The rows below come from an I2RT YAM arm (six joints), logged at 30 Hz.
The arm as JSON. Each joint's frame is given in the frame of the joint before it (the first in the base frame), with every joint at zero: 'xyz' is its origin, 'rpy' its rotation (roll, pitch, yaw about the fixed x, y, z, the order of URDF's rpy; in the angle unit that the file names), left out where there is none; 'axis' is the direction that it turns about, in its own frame. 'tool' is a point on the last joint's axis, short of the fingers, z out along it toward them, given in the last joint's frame.
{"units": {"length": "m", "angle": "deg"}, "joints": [
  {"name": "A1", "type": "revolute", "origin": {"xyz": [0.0, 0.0, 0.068], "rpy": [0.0, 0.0, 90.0]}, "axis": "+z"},
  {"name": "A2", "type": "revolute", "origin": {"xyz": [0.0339, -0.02, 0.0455], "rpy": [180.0, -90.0, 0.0]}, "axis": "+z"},
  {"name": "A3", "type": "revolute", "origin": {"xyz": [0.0, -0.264, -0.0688], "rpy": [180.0, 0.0, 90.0]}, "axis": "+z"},
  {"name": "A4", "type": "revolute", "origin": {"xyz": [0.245, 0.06, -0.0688], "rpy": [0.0, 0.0, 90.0]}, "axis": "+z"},
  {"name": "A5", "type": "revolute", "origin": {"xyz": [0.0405, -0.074, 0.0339], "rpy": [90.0, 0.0, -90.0]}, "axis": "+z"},
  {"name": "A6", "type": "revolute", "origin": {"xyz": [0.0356, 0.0, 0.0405], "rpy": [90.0, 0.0, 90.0]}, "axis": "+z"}
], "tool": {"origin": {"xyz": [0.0, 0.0, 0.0], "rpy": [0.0, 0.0, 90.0]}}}
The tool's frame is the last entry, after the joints.
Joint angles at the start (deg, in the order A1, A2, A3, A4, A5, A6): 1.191, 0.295, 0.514, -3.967, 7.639, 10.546
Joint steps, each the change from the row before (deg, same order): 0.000, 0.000, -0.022, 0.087, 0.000, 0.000; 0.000, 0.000, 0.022, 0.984, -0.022, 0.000; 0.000, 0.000, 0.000, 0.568, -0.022, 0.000; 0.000, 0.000, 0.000, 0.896, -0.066, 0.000; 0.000, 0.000, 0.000, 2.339, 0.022, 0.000; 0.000, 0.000, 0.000, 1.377, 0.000, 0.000; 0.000, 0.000, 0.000, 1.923, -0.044, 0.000; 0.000, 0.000, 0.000, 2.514, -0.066, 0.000
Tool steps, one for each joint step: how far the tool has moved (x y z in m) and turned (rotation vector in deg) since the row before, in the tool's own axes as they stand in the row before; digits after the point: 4 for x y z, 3 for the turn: 0.0000, 0.0000, 0.0000, -0.012, -0.063, 0.009; -0.0020, 0.0004, 0.0000, -0.204, -0.976, 0.134; -0.0011, 0.0002, 0.0000, -0.125, -0.549, 0.075; -0.0017, 0.0004, 0.0000, -0.227, -0.861, 0.118; -0.0044, 0.0008, -0.0001, -0.403, -2.284, 0.307; -0.0026, 0.0005, 0.0000, -0.250, -1.342, 0.181; -0.0036, 0.0007, -0.0001, -0.392, -1.866, 0.252; -0.0047, 0.0009, -0.0001, -0.521, -2.438, 0.327
